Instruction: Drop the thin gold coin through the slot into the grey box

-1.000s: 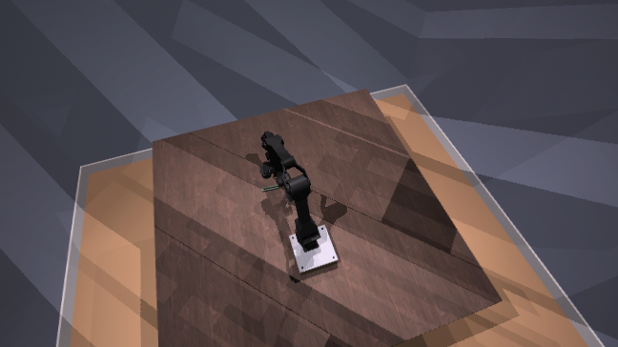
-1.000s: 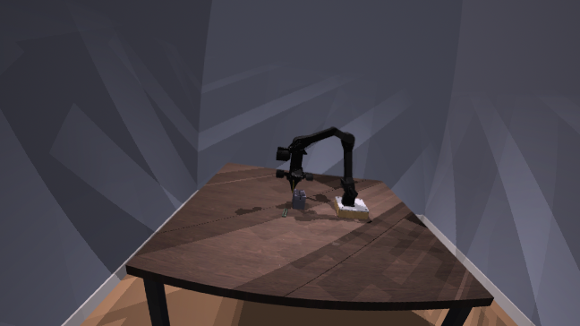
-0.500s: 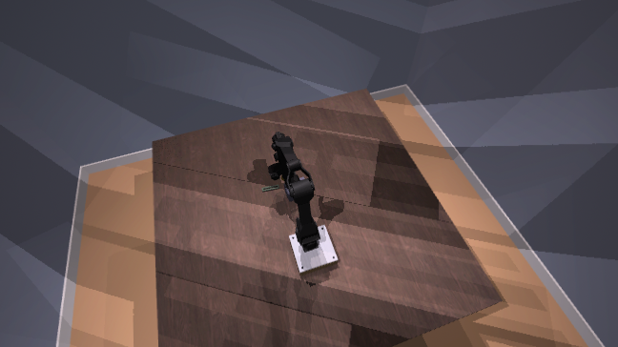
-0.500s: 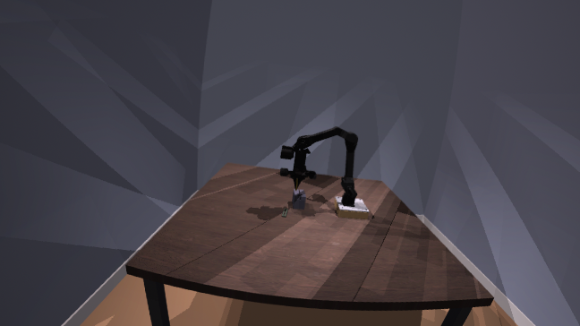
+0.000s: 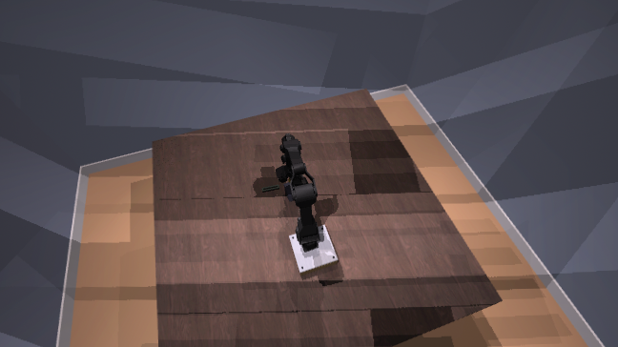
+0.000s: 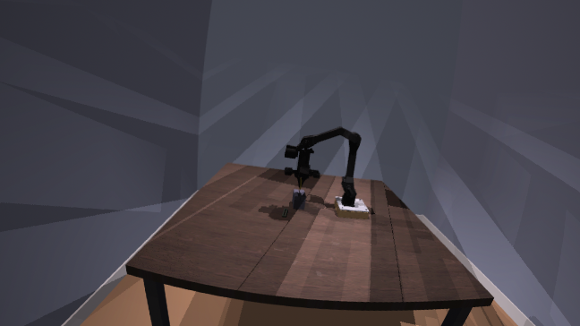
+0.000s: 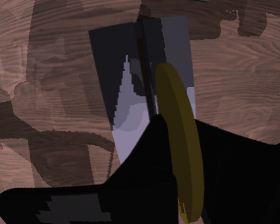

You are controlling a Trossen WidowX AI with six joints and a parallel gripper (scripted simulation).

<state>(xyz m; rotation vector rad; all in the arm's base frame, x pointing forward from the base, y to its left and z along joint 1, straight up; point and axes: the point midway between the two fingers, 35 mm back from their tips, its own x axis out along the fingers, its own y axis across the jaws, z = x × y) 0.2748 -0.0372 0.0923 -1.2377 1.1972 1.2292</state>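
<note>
Right now the gold coin is 2 cm above my gripper tip.
</note>
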